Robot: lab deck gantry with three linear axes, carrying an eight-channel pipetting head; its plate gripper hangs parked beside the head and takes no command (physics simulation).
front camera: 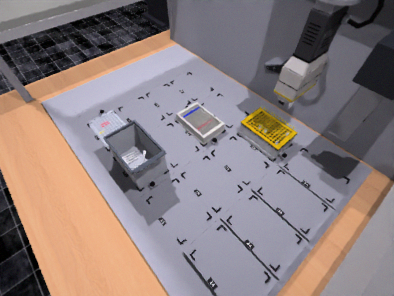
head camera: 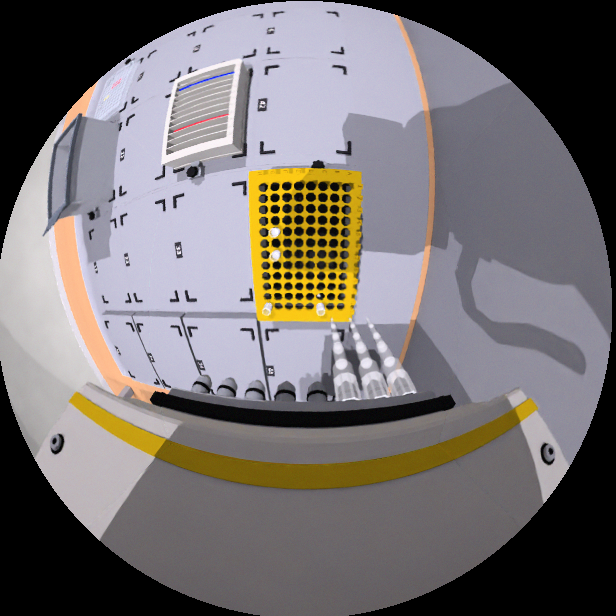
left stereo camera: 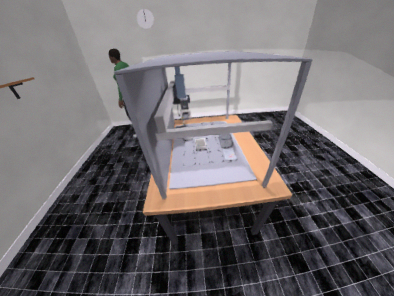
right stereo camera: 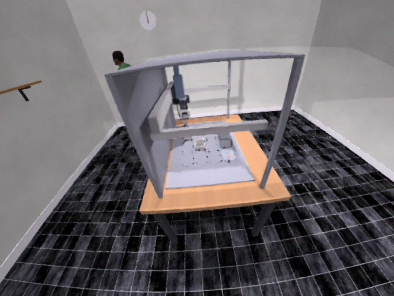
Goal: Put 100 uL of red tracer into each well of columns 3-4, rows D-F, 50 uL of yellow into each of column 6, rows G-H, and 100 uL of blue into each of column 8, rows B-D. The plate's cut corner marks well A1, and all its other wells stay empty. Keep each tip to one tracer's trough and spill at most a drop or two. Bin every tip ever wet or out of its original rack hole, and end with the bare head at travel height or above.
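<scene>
The pipetting head [front camera: 301, 77] [head camera: 304, 517] hangs above and beyond the yellow tip rack [front camera: 277, 145] [head camera: 254, 229]. In the head camera, three clear tips [head camera: 366, 367] hang on its rightmost channels; no colour shows in them. Nozzles [head camera: 255, 390] to their left are bare. Several white tips [head camera: 275, 255] stand in the rack. The trough block [front camera: 190, 128] [head camera: 201, 149] shows a blue line [head camera: 206, 81] and a red line [head camera: 201, 122]; no yellow shows there. The well plate [front camera: 116, 120] [head camera: 123, 86] shows small red and yellow patches, no blue. The parked plate gripper's fingers cannot be made out.
A grey bin [front camera: 142, 175] [head camera: 91, 166] with white tips inside stands beside the plate, at the deck's wooden edge. Its walls rise above the plate. Black clamp knobs [head camera: 193, 171] stand by the labware. Gantry rails [left stereo camera: 215, 130] [right stereo camera: 215, 130] cross above the deck.
</scene>
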